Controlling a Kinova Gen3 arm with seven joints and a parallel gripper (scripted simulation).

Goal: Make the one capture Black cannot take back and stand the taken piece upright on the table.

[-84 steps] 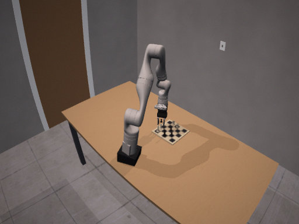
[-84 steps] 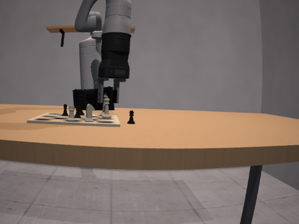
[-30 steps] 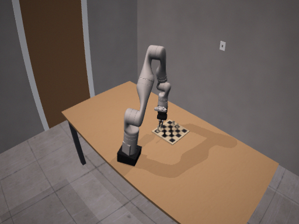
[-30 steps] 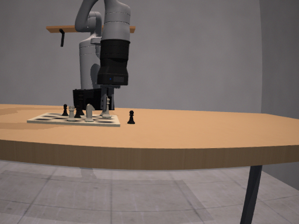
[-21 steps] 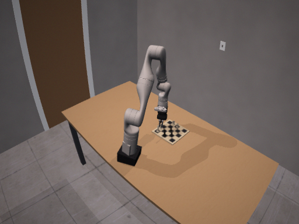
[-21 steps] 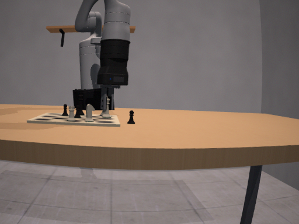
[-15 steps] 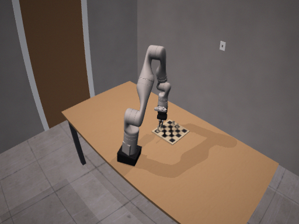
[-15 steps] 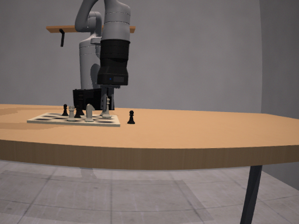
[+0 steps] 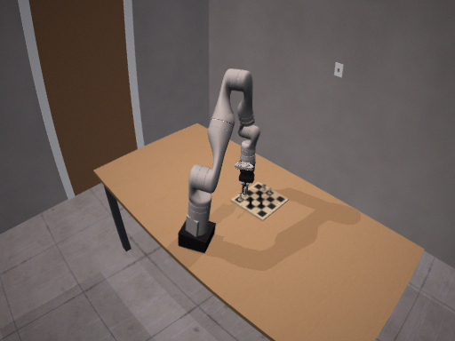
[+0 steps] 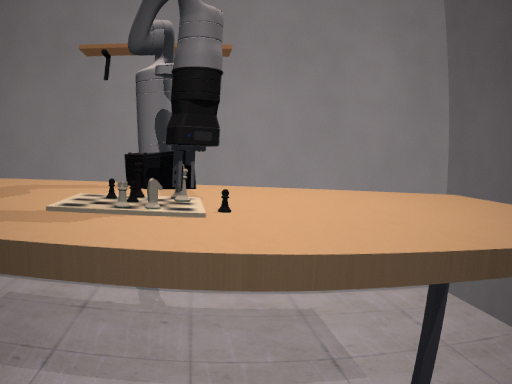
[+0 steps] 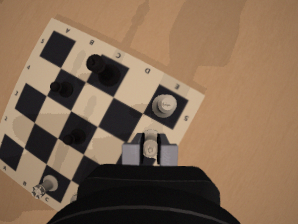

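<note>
My gripper is now 40 mm past the tall white piece and 10 mm above it. The rest, counted from my hand: chessboard (80 mm to the right, 40 mm below, 20 mm ahead).
</note>
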